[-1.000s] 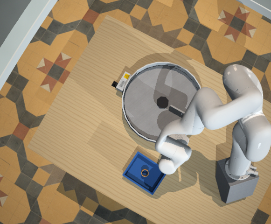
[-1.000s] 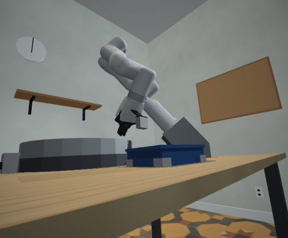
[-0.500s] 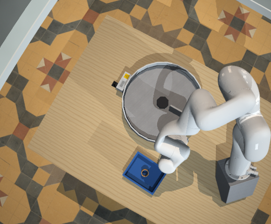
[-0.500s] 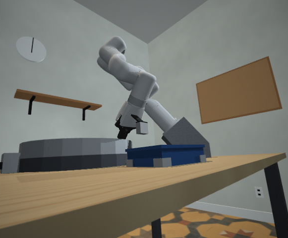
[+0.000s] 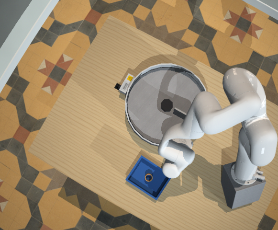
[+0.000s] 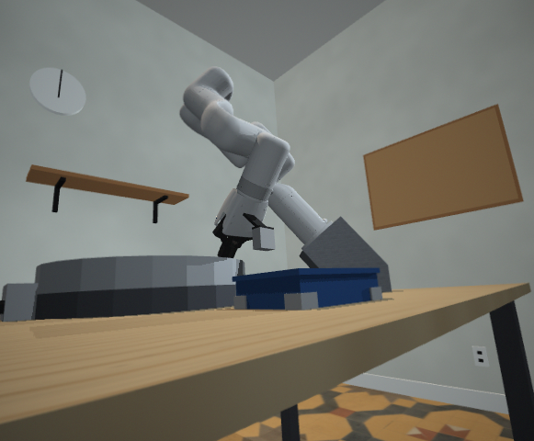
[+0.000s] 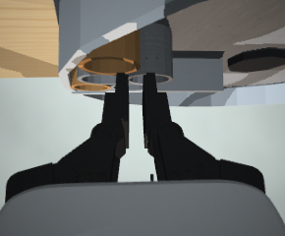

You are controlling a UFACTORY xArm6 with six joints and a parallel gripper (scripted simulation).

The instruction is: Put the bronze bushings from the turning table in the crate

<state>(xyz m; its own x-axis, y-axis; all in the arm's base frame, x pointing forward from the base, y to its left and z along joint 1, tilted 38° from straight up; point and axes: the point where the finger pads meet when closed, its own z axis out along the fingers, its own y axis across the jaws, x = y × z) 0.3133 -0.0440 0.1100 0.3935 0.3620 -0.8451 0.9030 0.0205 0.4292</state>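
Right now the blue crate is 25 cm to the left of my hand, 10 cm below it and 10 cm ahead of it. Round my hand: turning table 14 cm ahead, 13 cm to the right, 7 cm below.
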